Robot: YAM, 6 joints.
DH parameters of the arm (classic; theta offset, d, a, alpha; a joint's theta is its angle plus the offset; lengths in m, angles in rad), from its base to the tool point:
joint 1: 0 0.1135 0.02 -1.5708
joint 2: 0 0 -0.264 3.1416
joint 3: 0.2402 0 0.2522 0
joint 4: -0.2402 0 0.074 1.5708
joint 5: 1.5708 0 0 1.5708
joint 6: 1.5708 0.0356 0 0
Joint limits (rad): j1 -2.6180..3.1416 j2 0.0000..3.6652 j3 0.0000..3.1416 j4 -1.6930..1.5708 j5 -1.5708..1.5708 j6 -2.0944..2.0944
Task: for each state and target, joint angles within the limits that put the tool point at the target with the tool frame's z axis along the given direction. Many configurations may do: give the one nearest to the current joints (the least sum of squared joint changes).
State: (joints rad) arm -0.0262 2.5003 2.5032 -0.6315 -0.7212 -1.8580
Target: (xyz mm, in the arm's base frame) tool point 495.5 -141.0 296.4 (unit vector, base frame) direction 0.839 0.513 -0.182
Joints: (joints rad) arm -0.3296 2.1704 1.8985 -0.0103 -0.8585 -1.8580
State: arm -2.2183 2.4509 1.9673 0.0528 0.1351 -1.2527
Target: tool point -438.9 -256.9 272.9 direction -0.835 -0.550 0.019
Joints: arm -2.6160 2.1136 1.5974 0.5352 -0.0569 -1.2527
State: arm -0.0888 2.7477 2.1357 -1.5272 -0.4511 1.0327
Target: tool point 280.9 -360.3 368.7 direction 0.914 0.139 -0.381
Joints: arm -0.9736 2.1004 2.2337 -0.8957 -0.9864 1.0327
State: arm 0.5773 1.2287 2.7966 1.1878 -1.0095 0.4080
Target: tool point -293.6 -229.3 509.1 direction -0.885 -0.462 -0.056
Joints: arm 0.6821 0.6552 2.2853 1.5686 -0.2007 0.4080
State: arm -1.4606 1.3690 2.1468 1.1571 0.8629 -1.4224
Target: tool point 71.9 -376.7 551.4 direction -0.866 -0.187 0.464
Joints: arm -1.3000 2.2315 2.5770 1.3358 1.0851 -1.4224
